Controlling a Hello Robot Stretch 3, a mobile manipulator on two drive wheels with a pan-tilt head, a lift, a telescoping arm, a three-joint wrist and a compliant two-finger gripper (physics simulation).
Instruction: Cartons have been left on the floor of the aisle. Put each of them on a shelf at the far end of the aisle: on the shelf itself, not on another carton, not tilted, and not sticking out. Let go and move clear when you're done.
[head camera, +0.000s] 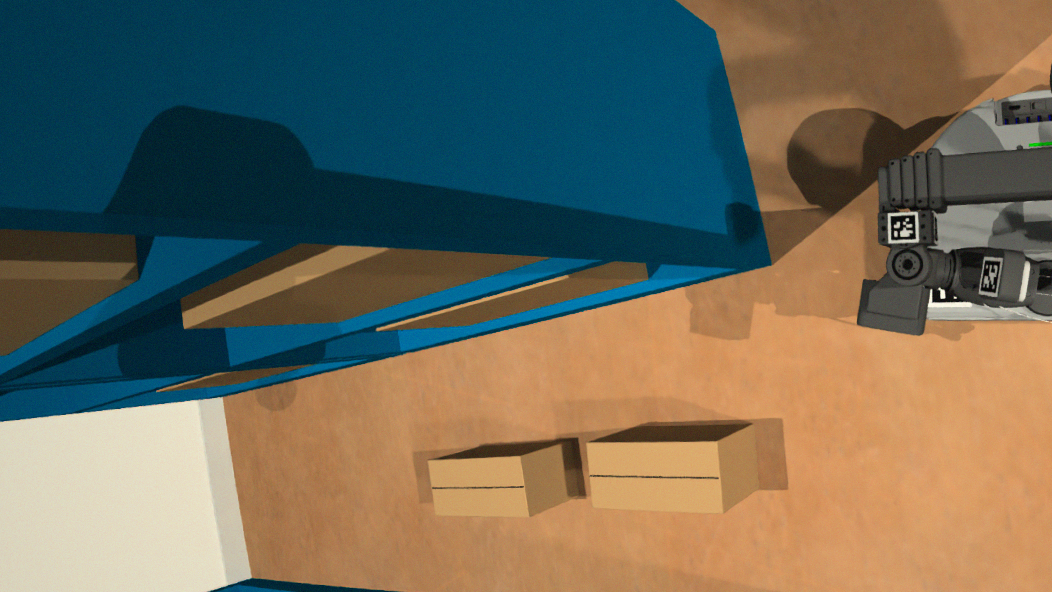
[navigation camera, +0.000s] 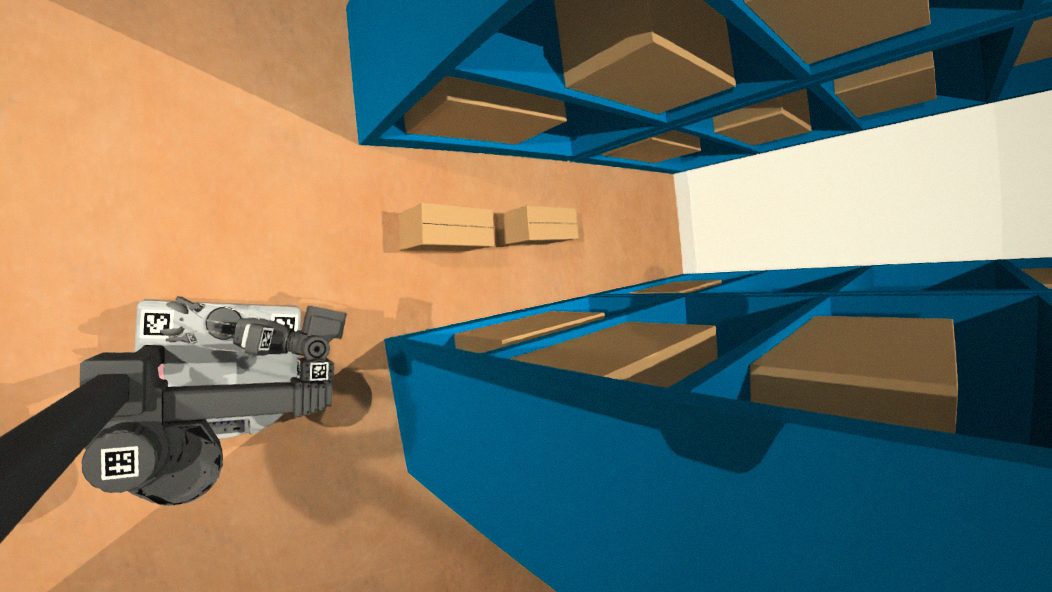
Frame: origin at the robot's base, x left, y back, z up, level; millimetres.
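Where they show: gripper, between the fingertips: (navigation camera: 164, 317); robot's base, origin of its link: (head camera: 1044, 285) (navigation camera: 224, 321).
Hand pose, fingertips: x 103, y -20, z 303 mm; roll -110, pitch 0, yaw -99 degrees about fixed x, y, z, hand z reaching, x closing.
Note:
Things, the pixels of their top centre, and the offset from my fingertips. "pt": a spot on its surface instead. Level surfaces: height alone.
- larger carton, centre of its top: (head camera: 651, 477) (navigation camera: 460, 225) dx -700, dy -294, dz -123 mm
- floor, height of its surface: dz -302 mm
- smaller carton, centre of its top: (head camera: 475, 487) (navigation camera: 554, 223) dx -1092, dy -369, dz -123 mm
- blue shelf unit, a spot on its surface: (head camera: 441, 110) pt dx -570, dy +176, dz +520 mm
The larger carton (head camera: 654, 478) (navigation camera: 457, 226) lies flat on the floor (head camera: 868, 456) (navigation camera: 294, 184) in the mouth of the aisle. The smaller carton (head camera: 481, 485) (navigation camera: 551, 223) lies flat just beyond it, a narrow gap between them. Both have a dark seam line and stand apart from the shelving. My gripper (navigation camera: 181, 319) is folded back over the robot's base, away from both cartons, with its fingers spread and nothing between them. In the head camera view its fingertips are cut off by the right edge.
One blue shelf unit (head camera: 441, 110) (navigation camera: 588, 478) stands close ahead of my base; another blue shelf unit (navigation camera: 397, 66) stands across the aisle. Both hold brown cartons in several compartments. A white wall (head camera: 102, 485) (navigation camera: 846, 176) closes the far end.

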